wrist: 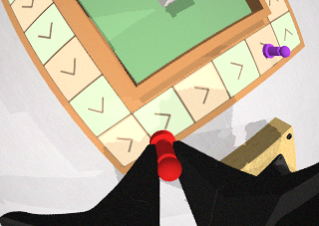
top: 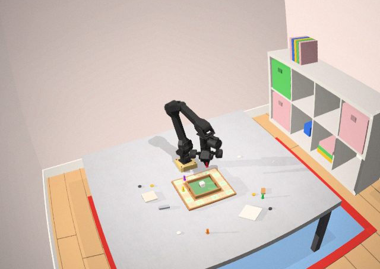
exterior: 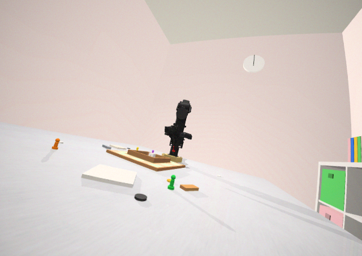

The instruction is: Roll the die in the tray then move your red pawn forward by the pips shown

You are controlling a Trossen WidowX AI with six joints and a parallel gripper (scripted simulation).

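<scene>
The die lies 70 mm ahead of my gripper tip, 90 mm to the right of it and 50 mm below it. Round my gripper tip: red pawn: 10 mm above; green tray: 90 mm ahead, 90 mm to the right, 70 mm below; purple pawn: 40 mm behind, 130 mm to the right, 50 mm below.
</scene>
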